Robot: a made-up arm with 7 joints.
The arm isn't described. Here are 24 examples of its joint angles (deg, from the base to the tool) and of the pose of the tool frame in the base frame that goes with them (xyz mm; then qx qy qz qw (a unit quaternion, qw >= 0)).
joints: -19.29 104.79 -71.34 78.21 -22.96 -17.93 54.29
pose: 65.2 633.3 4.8 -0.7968 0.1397 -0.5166 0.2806
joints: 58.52 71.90 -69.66 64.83 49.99 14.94 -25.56
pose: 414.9 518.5 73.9 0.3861 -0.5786 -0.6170 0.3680
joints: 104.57 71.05 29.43 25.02 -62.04 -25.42 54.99
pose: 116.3 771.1 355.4 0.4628 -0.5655 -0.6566 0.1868
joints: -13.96 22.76 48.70 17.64 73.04 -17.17 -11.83
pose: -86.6 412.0 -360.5 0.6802 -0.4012 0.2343 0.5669
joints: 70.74 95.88 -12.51 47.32 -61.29 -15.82 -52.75
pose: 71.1 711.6 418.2 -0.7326 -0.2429 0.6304 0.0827
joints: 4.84 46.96 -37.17 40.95 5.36 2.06 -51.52
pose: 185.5 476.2 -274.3 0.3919 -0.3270 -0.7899 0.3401
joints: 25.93 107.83 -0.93 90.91 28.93 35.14 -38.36
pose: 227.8 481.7 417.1 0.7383 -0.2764 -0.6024 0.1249
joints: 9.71 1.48 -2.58 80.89 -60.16 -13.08 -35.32
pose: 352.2 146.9 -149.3 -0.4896 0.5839 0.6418 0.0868
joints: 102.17 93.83 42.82 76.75 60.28 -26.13 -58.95
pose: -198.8 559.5 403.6 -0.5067 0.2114 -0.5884 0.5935
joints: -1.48 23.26 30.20 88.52 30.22 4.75 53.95
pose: 237.8 436.0 -94.9 -0.0159 -0.9305 -0.3650 0.0247
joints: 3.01 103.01 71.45 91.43 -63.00 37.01 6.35
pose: 47.2 406.1 550.2 0.8852 0.1562 -0.4248 0.1079
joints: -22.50 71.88 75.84 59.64 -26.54 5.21 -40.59
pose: 44.2 699.3 252.1 0.8481 -0.0184 -0.5011 0.1710
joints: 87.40 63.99 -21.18 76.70 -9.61 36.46 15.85
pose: 316.8 476.4 484.8 0.5828 -0.5465 -0.5881 0.1257
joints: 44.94 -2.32 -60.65 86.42 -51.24 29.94 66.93
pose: 395.2 -157.1 95.5 0.2865 0.3150 0.8914 0.1551
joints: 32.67 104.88 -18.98 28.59 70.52 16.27 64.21
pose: 53.2 782.4 362.9 0.2090 -0.8329 -0.4292 0.2802
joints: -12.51 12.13 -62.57 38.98 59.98 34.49 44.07
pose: -54.3 92.2 -421.4 -0.6061 -0.4243 0.0008 0.6727
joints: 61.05 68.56 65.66 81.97 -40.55 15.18 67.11
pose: -45.0 609.3 338.3 0.6395 -0.5717 -0.4879 0.1617
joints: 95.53 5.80 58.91 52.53 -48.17 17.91 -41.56
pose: 537.0 374.3 367.2 0.7216 -0.6102 0.0502 0.3231
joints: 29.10 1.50 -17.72 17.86 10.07 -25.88 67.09
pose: 407.6 139.5 -333.9 -0.4660 -0.7965 -0.3814 0.0542
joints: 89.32 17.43 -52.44 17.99 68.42 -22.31 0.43
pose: 676.2 237.6 242.7 -0.2778 0.9376 0.2044 0.0446
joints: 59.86 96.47 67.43 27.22 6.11 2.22 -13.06
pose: -113.8 748.7 317.2 0.8952 -0.4263 0.1272 0.0273
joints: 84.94 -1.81 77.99 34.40 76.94 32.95 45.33
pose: 655.5 248.3 181.7 0.1894 0.6003 -0.6436 0.4354
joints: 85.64 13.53 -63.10 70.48 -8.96 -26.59 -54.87
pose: 573.6 -8.4 302.8 -0.4062 0.6718 0.2679 0.5586
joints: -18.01 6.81 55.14 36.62 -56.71 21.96 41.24
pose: -108.5 371.0 -342.1 -0.2099 -0.4018 -0.3133 0.8345
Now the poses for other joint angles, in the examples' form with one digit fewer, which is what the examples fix.
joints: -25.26 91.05 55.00 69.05 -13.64 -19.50 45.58
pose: 205 619 394 0.111 -0.251 -0.954 0.118
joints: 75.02 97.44 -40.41 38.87 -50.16 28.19 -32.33
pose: 120 736 345 0.639 0.331 -0.601 0.347
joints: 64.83 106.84 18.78 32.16 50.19 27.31 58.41
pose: -127 737 424 -0.424 0.849 0.310 0.064
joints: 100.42 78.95 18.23 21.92 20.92 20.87 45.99
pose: 101 784 318 -0.440 0.888 0.108 0.075
